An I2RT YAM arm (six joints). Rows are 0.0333 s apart.
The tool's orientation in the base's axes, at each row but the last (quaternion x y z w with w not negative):
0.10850 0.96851 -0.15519 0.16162
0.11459 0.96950 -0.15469 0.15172
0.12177 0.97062 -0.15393 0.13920
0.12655 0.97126 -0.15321 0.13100
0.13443 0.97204 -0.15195 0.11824
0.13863 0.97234 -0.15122 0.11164
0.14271 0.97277 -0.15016 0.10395
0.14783 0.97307 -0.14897 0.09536
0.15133 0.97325 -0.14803 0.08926
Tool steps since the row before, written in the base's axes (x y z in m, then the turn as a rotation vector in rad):
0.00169 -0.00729 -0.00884 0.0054 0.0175 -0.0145
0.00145 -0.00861 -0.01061 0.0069 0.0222 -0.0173
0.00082 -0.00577 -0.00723 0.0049 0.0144 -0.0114
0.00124 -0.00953 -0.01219 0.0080 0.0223 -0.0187
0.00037 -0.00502 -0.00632 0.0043 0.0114 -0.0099
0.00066 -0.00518 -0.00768 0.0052 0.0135 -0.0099
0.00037 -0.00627 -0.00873 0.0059 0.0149 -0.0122
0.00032 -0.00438 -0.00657 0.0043 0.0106 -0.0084
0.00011 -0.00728 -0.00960 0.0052 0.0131 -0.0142
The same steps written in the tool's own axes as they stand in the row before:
0.00034 -0.00398 0.01087 0.0028 0.0215 0.0087
0.00064 -0.00477 0.01287 0.0032 0.0270 0.0100
0.00034 -0.00318 0.00872 0.0017 0.0177 0.0068
0.00046 -0.00520 0.01462 0.0026 0.0278 0.0115
0.00023 -0.00283 0.00756 0.0012 0.0143 0.0062
0.00015 -0.00252 0.00894 0.0009 0.0165 0.0057
0.00025 -0.00333 0.01022 0.0011 0.0186 0.0075
0.00007 -0.00217 0.00760 0.0006 0.0132 0.0051
0.00004 -0.00409 0.01133 0.0017 0.0173 0.0099

